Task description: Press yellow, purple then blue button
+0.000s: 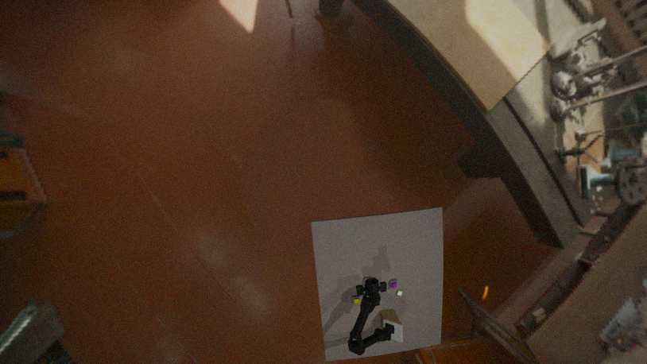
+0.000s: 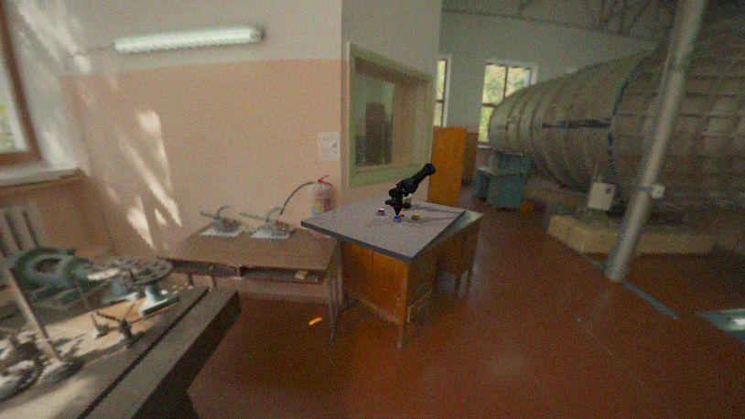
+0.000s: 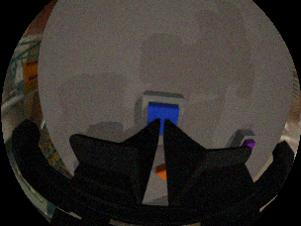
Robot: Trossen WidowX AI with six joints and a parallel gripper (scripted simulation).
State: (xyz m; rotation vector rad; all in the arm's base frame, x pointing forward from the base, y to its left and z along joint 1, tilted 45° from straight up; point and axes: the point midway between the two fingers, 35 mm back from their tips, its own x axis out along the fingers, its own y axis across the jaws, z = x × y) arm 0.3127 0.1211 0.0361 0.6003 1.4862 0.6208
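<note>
Right now the blue button is 20 mm below my gripper tip. From my gripper tip the other things lie so: orange block 130 mm behind, 40 mm below, 30 mm to the right; yellow button 130 mm behind, 90 mm to the left, 20 mm below; purple button 180 mm to the right, 50 mm behind, 20 mm below.
</note>
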